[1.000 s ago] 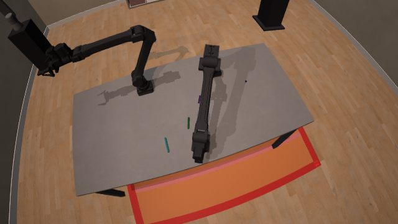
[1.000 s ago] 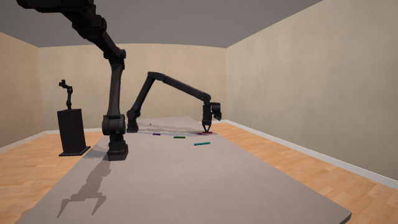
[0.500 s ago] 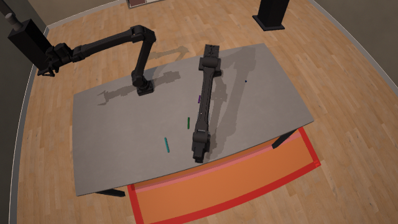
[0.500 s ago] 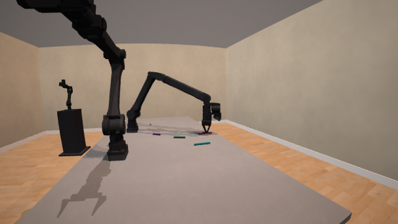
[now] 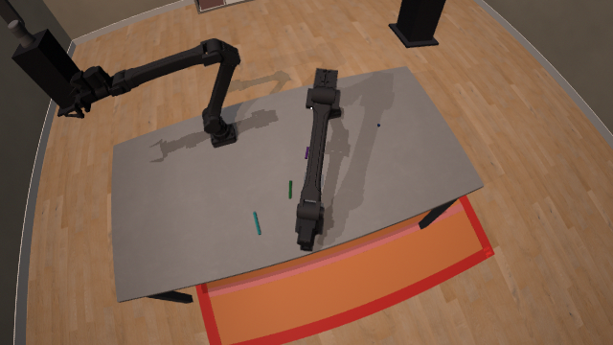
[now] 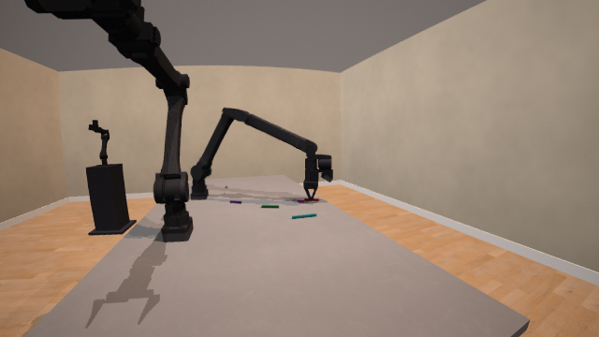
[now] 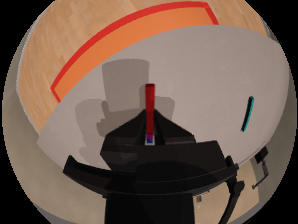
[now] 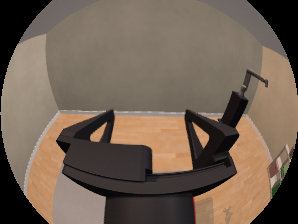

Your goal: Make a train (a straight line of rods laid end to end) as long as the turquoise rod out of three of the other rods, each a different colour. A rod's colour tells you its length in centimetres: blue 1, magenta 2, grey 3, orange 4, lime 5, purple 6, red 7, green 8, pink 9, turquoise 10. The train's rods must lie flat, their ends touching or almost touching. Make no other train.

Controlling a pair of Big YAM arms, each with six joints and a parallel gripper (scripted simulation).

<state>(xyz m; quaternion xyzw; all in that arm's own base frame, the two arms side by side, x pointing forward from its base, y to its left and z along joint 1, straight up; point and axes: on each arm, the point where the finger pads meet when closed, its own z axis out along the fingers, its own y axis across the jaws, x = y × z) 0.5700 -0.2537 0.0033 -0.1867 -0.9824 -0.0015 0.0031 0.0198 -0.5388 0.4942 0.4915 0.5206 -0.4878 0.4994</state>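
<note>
Right now the red rod is 10 mm below my left hand. Round my left hand: turquoise rod: 200 mm to the right, 90 mm behind, 20 mm below; magenta rod: 40 mm behind, 20 mm to the left, 20 mm below; green rod: 210 mm behind, 30 mm to the right, 20 mm below.
</note>
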